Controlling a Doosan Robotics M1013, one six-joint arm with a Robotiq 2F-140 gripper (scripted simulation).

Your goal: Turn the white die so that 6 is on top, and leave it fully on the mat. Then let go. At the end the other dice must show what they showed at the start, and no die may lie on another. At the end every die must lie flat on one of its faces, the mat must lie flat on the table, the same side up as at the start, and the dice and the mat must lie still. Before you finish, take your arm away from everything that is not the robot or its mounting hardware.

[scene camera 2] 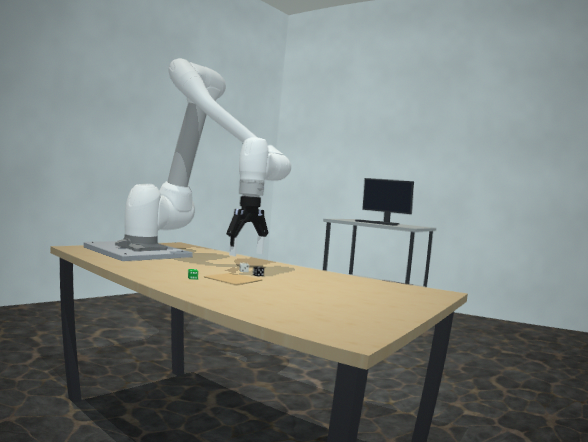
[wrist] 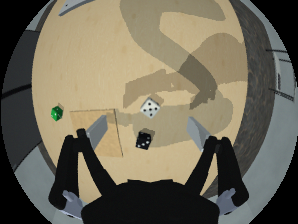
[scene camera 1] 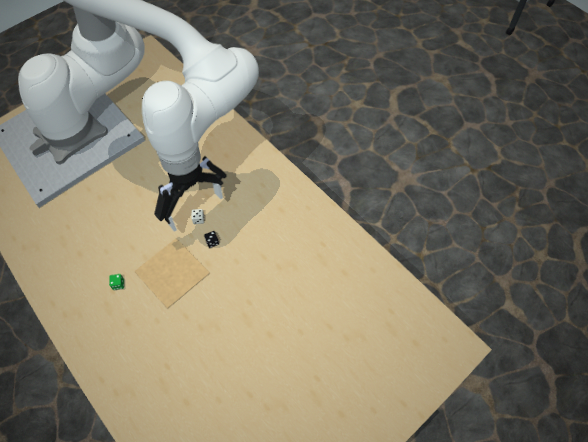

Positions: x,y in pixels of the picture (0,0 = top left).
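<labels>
My gripper is there in the wrist view [147,123], and scene camera 1 and scene camera 2 show it too. On my gripper, [scene camera 2: 237,216] and [scene camera 1: 163,199] are the same spot.
</labels>
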